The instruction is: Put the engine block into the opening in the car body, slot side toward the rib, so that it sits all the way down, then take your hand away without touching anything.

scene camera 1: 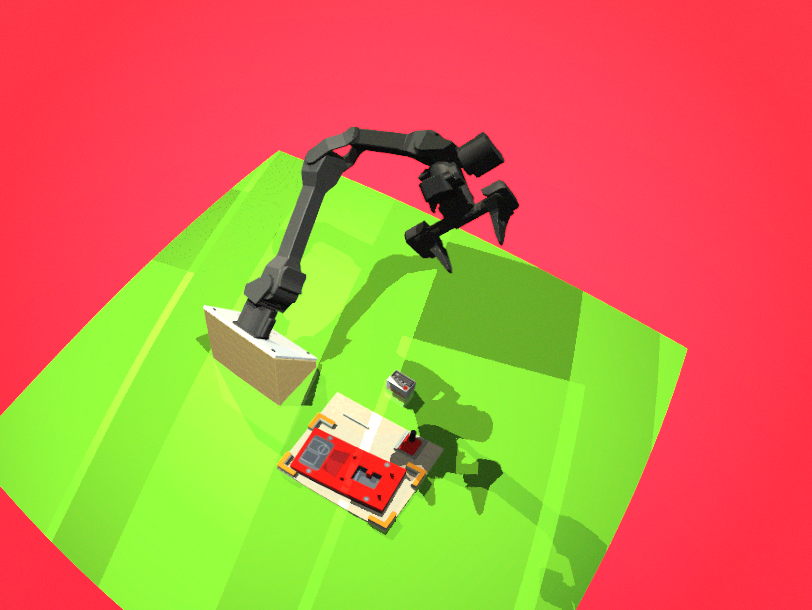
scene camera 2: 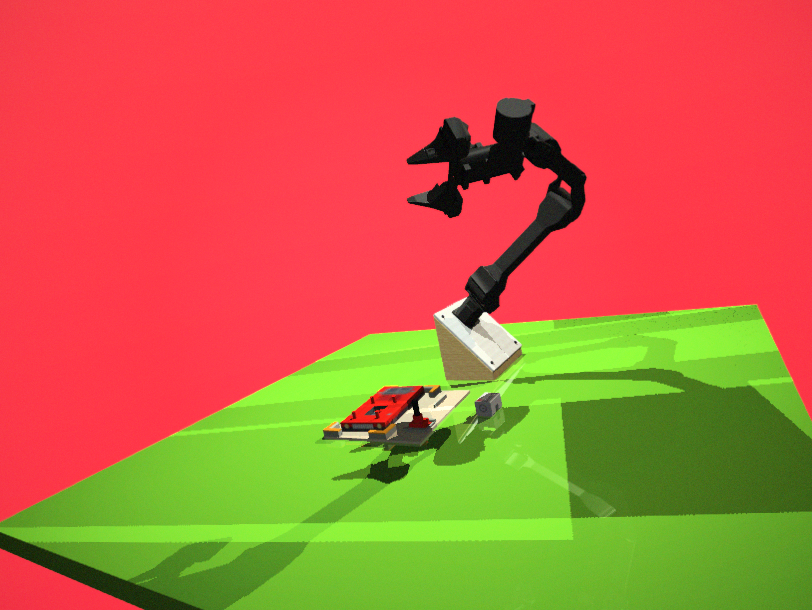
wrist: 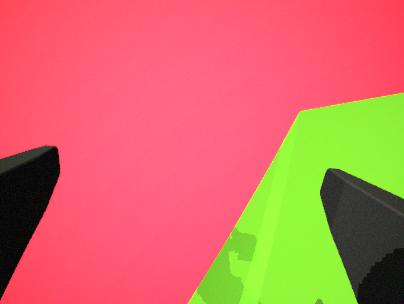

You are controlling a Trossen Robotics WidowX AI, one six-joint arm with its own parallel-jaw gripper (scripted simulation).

Labels:
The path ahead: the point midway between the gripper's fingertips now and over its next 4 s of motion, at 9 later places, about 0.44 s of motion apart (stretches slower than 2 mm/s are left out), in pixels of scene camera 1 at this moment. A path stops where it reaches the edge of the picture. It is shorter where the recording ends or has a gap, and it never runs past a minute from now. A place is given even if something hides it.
My gripper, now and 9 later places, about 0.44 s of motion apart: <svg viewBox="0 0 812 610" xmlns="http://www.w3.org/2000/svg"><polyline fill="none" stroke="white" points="475,258 469,304 457,339 440,360 418,365 404,363 403,373 403,378 402,382 400,381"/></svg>

